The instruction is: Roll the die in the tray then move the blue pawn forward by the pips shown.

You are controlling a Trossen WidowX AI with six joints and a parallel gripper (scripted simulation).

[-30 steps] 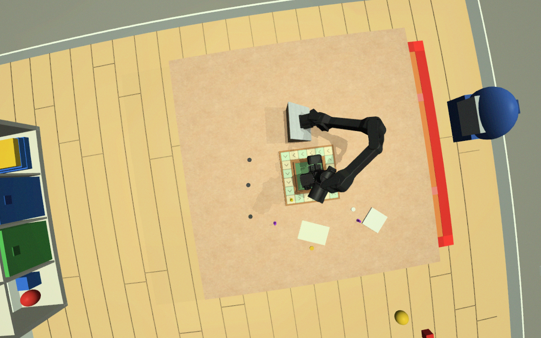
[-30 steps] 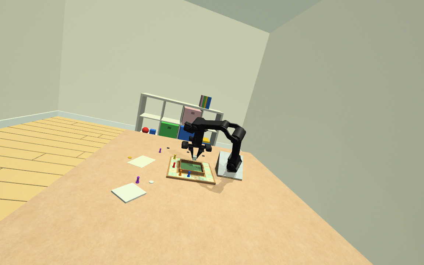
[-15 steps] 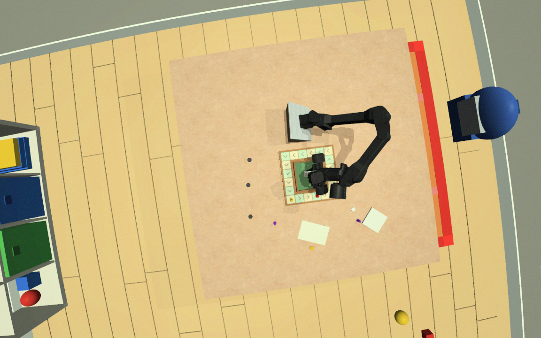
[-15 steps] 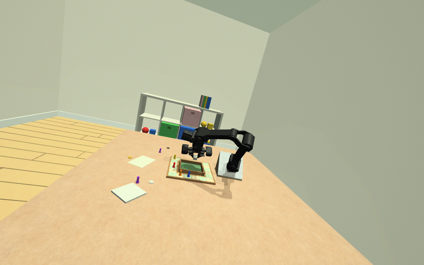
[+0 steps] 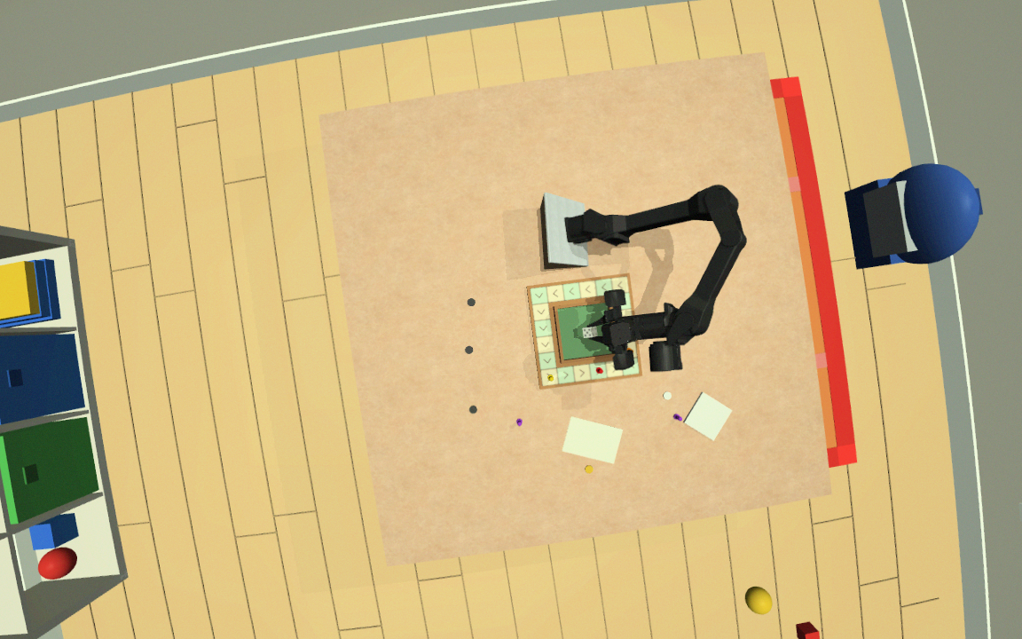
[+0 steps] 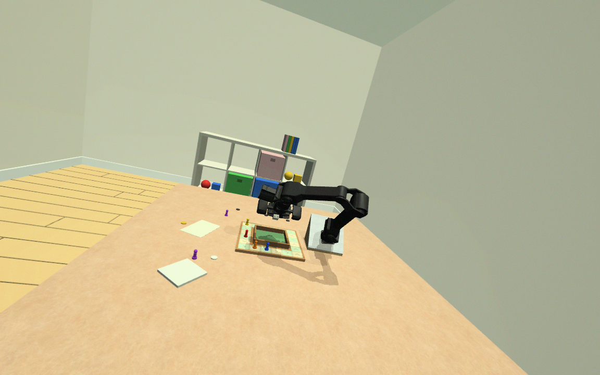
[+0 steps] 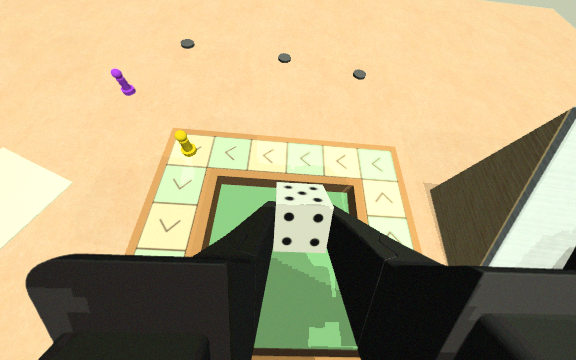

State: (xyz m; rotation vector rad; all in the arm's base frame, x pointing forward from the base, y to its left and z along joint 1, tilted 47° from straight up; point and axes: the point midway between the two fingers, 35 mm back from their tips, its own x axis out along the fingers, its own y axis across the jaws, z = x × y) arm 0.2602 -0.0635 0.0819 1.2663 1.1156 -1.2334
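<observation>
My gripper tip is right at the white die. The rest, counted from my gripper tip: green tray (10 mm to the left, 110 mm below); then blue pawn (20 mm ahead, 120 mm to the left, 90 mm below); then red pawn (110 mm ahead, 30 mm to the left, 90 mm below).
</observation>
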